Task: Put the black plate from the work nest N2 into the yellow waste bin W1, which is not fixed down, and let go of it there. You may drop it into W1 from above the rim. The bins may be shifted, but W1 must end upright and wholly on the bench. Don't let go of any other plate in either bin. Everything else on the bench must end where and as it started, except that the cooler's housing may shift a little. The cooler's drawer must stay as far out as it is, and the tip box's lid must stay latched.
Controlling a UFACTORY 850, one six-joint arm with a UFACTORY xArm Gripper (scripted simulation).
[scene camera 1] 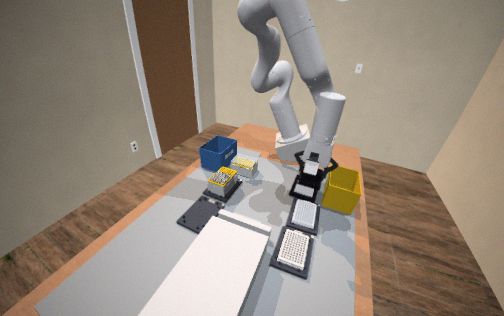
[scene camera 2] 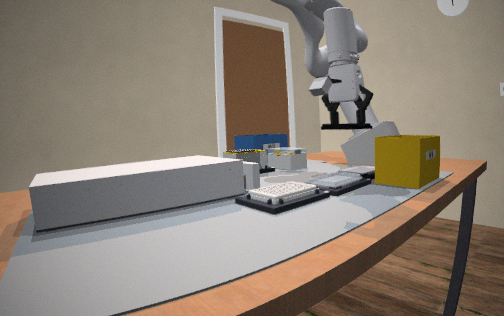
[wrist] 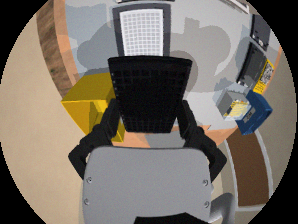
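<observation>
Yellow waste bin W1 appears in scene camera 1 (343, 197), scene camera 2 (411, 161) and the wrist view (97, 88). The blue bin is visible in scene camera 1, scene camera 2 and the wrist view (247, 125). On the blue bin, (scene camera 2: 264, 141) and (scene camera 1: 226, 153) are the same spot. The gripper is visible in scene camera 1 (311, 176), scene camera 2 and the wrist view. On the gripper, (scene camera 2: 362, 105) and (wrist: 93, 135) are the same spot.
</observation>
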